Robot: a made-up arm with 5 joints. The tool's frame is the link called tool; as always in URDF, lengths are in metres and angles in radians.
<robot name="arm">
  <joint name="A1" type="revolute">
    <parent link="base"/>
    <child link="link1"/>
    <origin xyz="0 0 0.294" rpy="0 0 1.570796"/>
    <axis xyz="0 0 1"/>
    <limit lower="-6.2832" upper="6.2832"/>
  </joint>
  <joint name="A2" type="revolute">
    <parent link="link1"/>
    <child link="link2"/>
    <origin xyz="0 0 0" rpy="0 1.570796 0"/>
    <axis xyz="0 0 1"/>
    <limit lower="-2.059" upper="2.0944"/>
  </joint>
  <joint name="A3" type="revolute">
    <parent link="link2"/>
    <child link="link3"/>
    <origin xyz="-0.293 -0.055 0" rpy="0 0 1.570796"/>
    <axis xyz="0 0 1"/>
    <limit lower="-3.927" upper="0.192"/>
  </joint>
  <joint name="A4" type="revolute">
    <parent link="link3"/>
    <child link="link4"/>
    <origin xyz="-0.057 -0.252 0" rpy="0 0 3.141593"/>
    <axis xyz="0 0 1"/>
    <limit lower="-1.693" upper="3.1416"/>
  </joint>
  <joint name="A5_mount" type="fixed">
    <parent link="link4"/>
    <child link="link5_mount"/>
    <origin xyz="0.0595 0.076 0"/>
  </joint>
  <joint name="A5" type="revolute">
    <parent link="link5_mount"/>
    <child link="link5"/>
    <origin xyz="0.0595 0.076 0" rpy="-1.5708 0 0"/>
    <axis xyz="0 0 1"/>
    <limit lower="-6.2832" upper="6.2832"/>
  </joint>
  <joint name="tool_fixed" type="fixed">
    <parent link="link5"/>
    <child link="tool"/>
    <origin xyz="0 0 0"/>
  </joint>
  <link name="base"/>
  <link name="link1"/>
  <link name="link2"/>
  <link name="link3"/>
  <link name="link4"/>
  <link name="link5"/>
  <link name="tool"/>
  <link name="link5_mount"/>
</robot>
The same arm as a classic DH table. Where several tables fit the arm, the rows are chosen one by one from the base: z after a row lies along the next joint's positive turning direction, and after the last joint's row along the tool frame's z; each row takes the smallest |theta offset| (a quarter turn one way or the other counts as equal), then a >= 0, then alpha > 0; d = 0 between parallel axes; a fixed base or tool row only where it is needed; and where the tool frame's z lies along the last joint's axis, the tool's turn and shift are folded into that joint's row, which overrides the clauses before.
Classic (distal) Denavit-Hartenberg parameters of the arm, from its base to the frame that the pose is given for. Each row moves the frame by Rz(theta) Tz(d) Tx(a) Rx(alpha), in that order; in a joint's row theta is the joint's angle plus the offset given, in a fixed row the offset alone. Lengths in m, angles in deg.
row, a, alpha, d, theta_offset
A1, 0, -90, 0.294, 0
A2, 0.2981, 0, 0, -79.37
A3, -0.2584, 0, 0, -23.38
A4, -0.119, 90, 0, -77.25
A5, 0, 0, 0.152, -180
Joint limits (deg, base to tool): -360..360 -117.97..120 -225..11 -97..180 -360..360

